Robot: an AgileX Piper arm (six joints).
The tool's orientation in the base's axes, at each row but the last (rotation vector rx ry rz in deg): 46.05 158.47 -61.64; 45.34 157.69 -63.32; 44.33 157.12 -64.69; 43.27 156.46 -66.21; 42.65 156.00 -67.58; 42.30 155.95 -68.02; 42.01 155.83 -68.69; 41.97 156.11 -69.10; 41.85 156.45 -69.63; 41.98 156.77 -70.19; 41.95 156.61 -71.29
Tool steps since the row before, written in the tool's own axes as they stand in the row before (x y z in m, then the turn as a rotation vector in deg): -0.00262 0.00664 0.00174 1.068 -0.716 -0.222; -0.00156 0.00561 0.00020 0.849 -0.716 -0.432; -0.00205 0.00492 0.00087 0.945 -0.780 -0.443; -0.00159 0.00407 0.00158 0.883 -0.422 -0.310; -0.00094 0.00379 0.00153 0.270 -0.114 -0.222; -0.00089 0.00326 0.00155 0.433 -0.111 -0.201; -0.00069 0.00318 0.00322 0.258 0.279 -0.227; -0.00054 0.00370 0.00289 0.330 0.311 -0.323; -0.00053 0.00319 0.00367 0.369 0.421 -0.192; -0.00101 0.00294 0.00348 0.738 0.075 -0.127; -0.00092 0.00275 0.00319 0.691 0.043 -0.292
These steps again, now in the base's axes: 0.00532 0.00182 -0.00473 -1.246 0.177 0.345; 0.00406 0.00260 -0.00327 -1.031 0.221 0.555; 0.00404 0.00150 -0.00325 -1.144 0.230 0.580; 0.00313 0.00067 -0.00337 -0.936 0.325 0.267; 0.00241 0.00076 -0.00335 -0.265 0.198 0.161; 0.00211 0.00045 -0.00303 -0.409 0.250 0.102; 0.00169 -0.00073 -0.00419 -0.074 0.425 -0.098; 0.00180 -0.00014 -0.00437 -0.111 0.541 -0.072; 0.00142 -0.00100 -0.00457 -0.114 0.526 -0.247; 0.00171 -0.00121 -0.00417 -0.603 0.428 -0.140; 0.00156 -0.00112 -0.00386 -0.551 0.511 0.005
